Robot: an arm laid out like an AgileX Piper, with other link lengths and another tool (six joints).
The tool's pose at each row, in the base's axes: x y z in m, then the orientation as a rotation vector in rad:
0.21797, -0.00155, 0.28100, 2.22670, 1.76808, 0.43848
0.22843, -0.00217, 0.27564, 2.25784, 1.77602, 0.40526
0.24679, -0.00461, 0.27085, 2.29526, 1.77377, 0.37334
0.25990, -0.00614, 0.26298, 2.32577, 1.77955, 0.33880
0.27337, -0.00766, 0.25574, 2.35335, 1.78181, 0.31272
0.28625, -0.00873, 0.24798, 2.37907, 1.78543, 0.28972
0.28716, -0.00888, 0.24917, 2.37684, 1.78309, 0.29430
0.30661, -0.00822, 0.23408, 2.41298, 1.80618, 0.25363
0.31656, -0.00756, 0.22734, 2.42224, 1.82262, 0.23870
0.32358, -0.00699, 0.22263, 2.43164, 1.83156, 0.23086
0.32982, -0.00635, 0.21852, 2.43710, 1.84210, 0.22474
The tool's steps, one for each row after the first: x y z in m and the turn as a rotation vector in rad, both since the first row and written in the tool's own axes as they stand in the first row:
0.00123, 0.00743, 0.00905, 0.03452, -0.00642, 0.00917
0.00241, 0.02255, 0.02070, 0.06740, -0.01377, 0.02622
0.00314, 0.03158, 0.03312, 0.10118, -0.02094, 0.03582
0.00400, 0.04118, 0.04509, 0.12860, -0.02523, 0.04631
0.00514, 0.04994, 0.05730, 0.15460, -0.02746, 0.05554
0.00527, 0.05125, 0.05657, 0.15043, -0.02669, 0.05588
0.00897, 0.06267, 0.07807, 0.19908, -0.02606, 0.06017
0.01124, 0.06883, 0.08816, 0.21846, -0.02356, 0.05635
0.01295, 0.07316, 0.09524, 0.23165, -0.02034, 0.05653
0.01461, 0.07701, 0.10145, 0.24257, -0.01691, 0.05422

